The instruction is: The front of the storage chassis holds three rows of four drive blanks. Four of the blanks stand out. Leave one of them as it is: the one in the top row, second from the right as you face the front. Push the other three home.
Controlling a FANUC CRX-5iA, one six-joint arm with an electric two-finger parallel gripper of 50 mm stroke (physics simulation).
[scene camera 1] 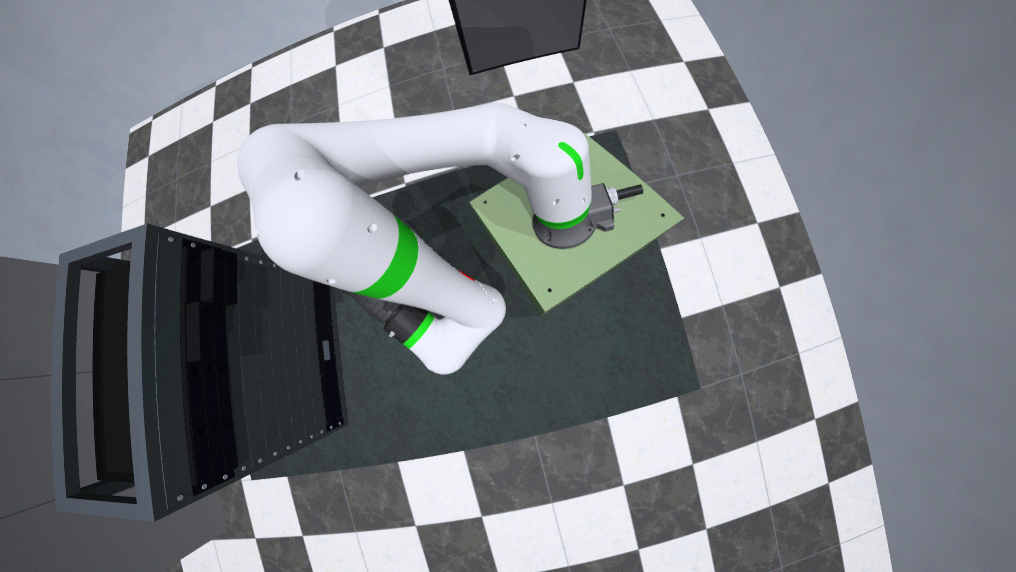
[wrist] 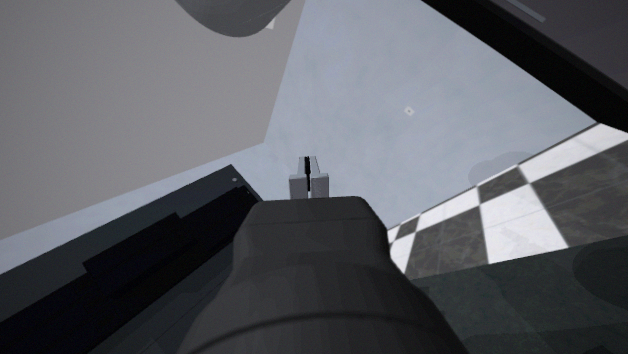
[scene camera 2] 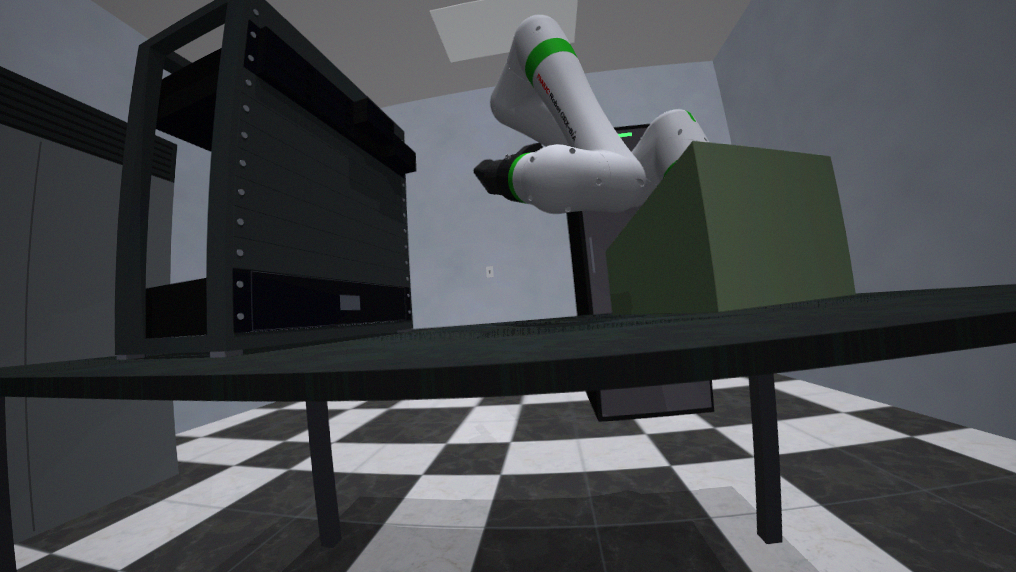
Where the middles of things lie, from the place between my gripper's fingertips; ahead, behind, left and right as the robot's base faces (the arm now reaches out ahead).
My hand is 380 mm short of the rack (scene camera 2: 307, 227), 180 mm to the right of it and 100 mm above it.
